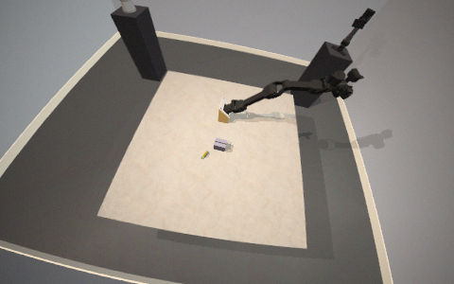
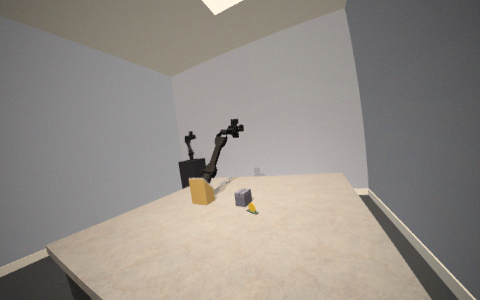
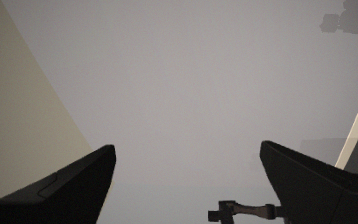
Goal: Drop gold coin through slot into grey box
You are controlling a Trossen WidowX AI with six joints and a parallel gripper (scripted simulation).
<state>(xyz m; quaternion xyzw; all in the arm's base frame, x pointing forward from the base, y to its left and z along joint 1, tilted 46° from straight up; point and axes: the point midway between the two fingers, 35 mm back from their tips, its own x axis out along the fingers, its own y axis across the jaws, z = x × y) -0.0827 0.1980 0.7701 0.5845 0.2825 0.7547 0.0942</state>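
My gripper tip is now 81 cm to the left of the gold coin, 49 cm above it and 44 cm short of it.
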